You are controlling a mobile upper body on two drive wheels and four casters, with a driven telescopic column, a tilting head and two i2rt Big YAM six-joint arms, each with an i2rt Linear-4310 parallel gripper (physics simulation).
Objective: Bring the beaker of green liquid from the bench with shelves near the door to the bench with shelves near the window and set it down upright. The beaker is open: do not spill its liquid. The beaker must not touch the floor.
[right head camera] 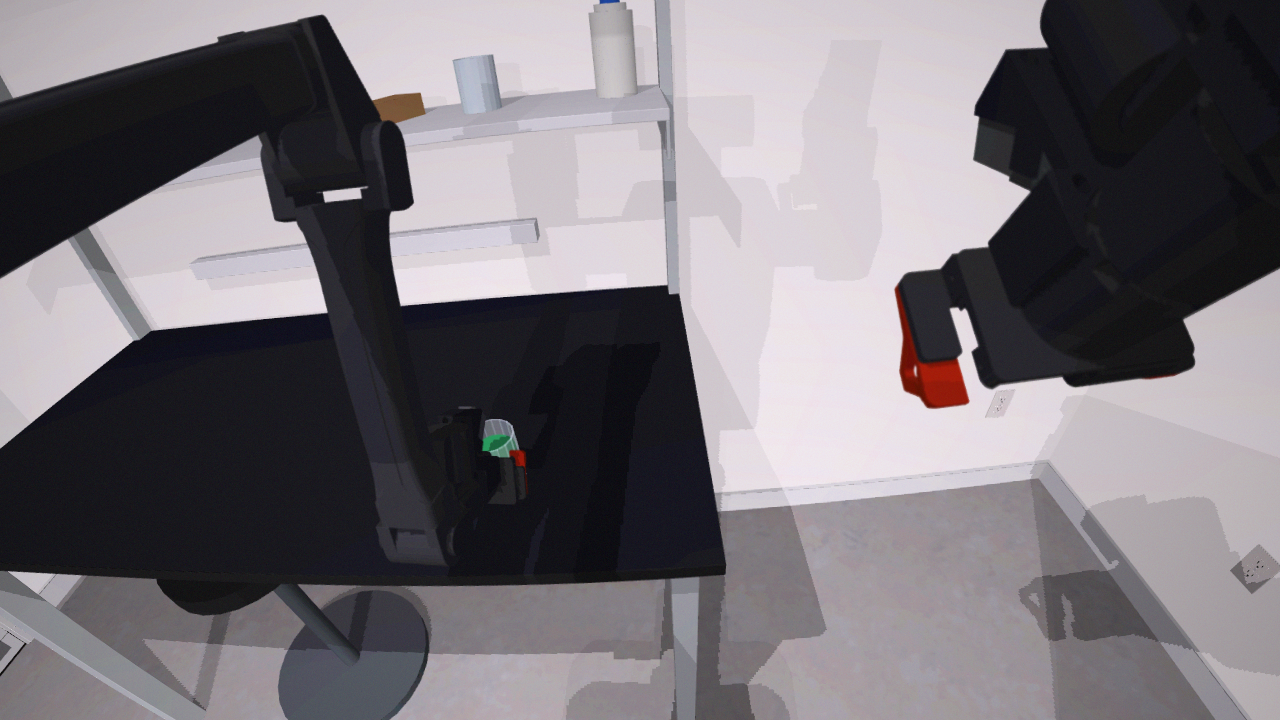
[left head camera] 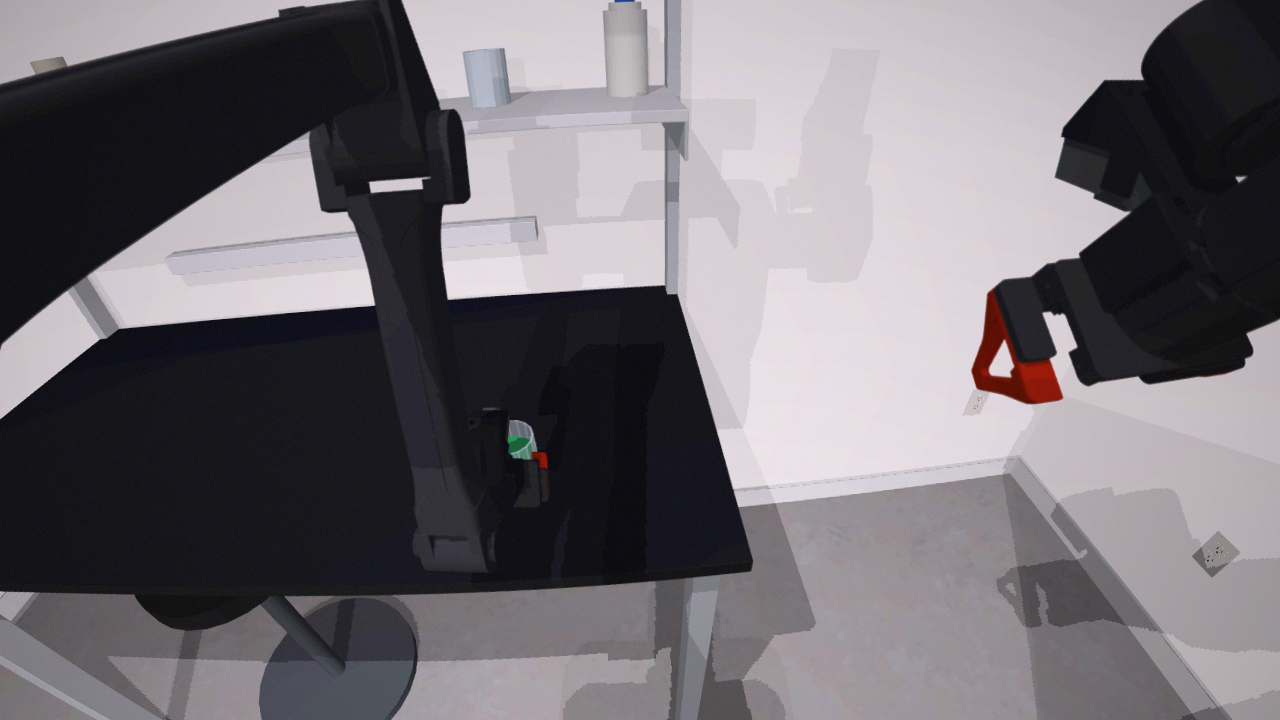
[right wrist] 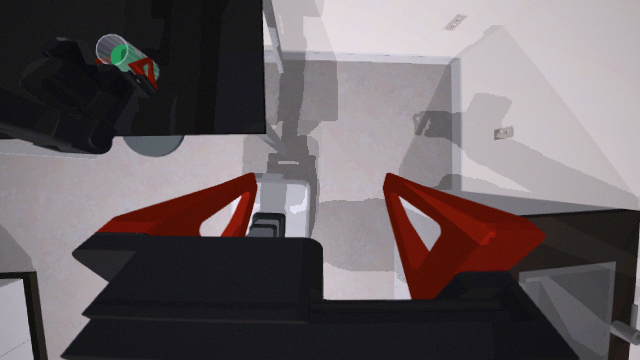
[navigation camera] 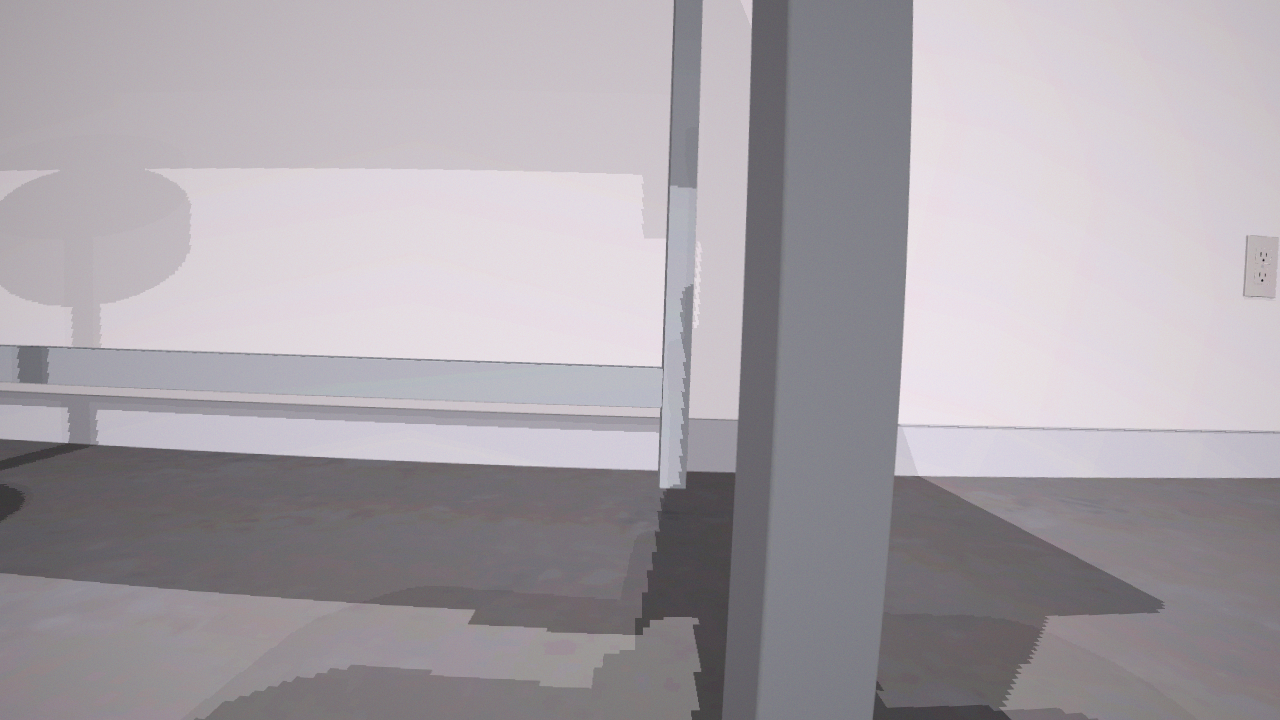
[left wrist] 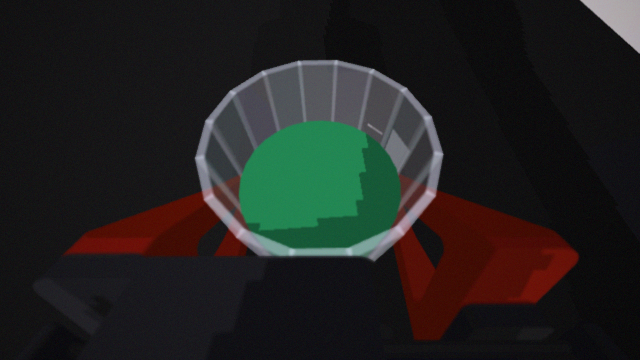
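Note:
The clear beaker of green liquid (left head camera: 522, 440) stands upright on the black bench top (left head camera: 267, 429), near its right front part. In the left wrist view the beaker (left wrist: 320, 161) sits between the two red fingers of my left gripper (left wrist: 320, 180). The fingers are open and flank its lower sides; I cannot tell if they touch it. The left gripper (left head camera: 525, 463) is low over the bench. My right gripper (left head camera: 1016, 357) is open and empty, held high over the floor to the right of the bench. The right wrist view (right wrist: 117, 50) also shows the beaker.
A shelf above the bench holds a grey cylinder (left head camera: 486, 77), a white bottle (left head camera: 625, 49) and a brown box (right head camera: 400, 107). A round stool base (left head camera: 340, 662) stands under the bench. A grey bench leg (navigation camera: 819, 357) is close in the navigation view.

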